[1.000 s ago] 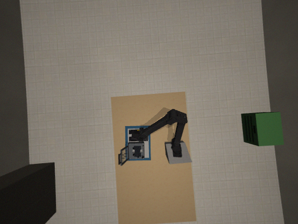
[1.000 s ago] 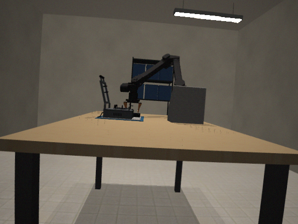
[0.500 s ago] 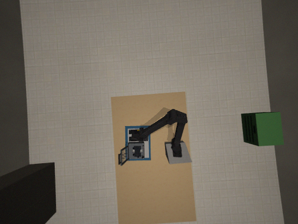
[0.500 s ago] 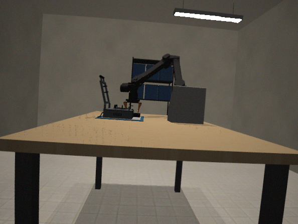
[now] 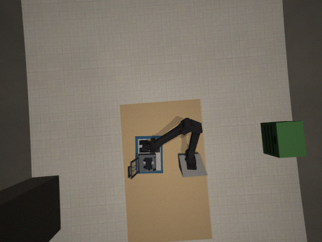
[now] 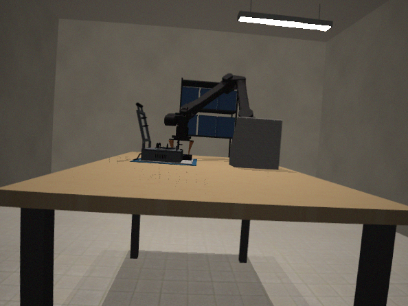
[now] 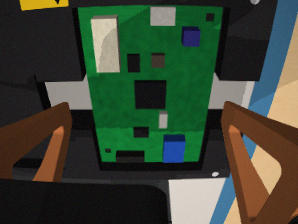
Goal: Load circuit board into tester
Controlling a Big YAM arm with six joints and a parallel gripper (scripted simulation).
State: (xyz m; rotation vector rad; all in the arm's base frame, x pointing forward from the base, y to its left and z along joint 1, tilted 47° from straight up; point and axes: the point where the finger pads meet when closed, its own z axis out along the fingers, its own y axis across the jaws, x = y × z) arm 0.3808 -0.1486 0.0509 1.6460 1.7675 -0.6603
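My gripper is now 20 mm above the green circuit board. From my hand the other things lie so: black latch hook: 10 mm behind, 230 mm to the left, 50 mm above; then dark pin plate: 60 mm ahead, 180 mm to the left, 30 mm above; then tester lid: 180 mm ahead, 180 mm to the left, 140 mm above.
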